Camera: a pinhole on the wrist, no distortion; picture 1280 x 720 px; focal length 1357.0 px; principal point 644.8 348.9 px. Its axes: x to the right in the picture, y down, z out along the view. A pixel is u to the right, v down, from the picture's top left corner.
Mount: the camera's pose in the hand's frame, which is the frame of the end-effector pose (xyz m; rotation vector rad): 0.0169 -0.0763 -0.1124 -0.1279 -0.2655 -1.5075
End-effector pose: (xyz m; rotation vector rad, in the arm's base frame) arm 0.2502 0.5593 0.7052 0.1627 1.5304 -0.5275
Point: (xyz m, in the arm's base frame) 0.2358 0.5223 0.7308
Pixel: 611 115
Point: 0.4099 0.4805 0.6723
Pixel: 619 596
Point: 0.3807 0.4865 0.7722
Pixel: 708 119
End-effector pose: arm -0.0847 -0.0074 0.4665 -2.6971 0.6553 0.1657
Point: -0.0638 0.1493 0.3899
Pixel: 1219 156
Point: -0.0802 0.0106 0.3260
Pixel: 455 520
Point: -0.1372 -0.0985 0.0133
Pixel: 206 651
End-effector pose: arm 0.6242 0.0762 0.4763 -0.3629 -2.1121 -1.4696
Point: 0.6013 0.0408 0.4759
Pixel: 248 558
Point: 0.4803 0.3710 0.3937
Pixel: 850 562
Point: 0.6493 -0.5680 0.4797
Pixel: behind the camera
